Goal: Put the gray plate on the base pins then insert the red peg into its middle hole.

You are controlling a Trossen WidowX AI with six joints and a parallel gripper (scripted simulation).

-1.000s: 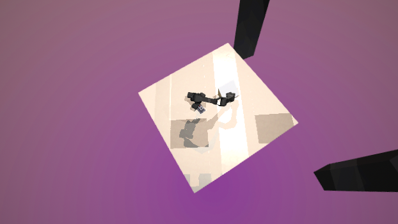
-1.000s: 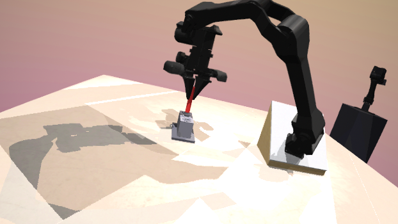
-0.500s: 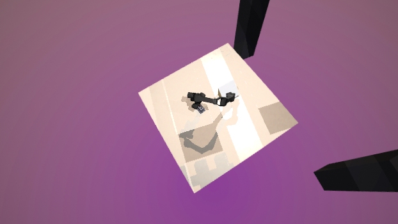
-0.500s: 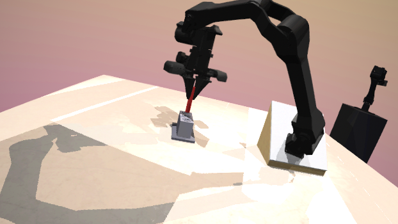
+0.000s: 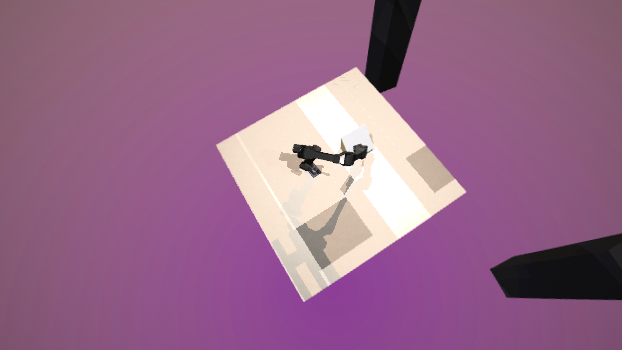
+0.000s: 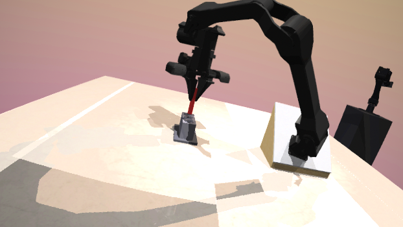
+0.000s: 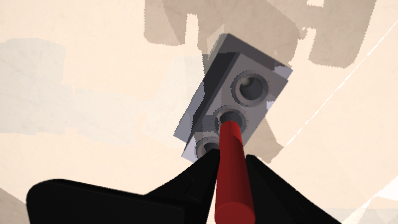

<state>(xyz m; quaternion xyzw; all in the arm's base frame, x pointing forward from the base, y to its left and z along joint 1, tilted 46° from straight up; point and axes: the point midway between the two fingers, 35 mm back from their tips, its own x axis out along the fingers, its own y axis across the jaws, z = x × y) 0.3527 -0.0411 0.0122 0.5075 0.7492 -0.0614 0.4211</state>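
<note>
Right now my gripper tip is right at the red peg. The rest, counted from my gripper tip: gray plate (7 cm below).
</note>
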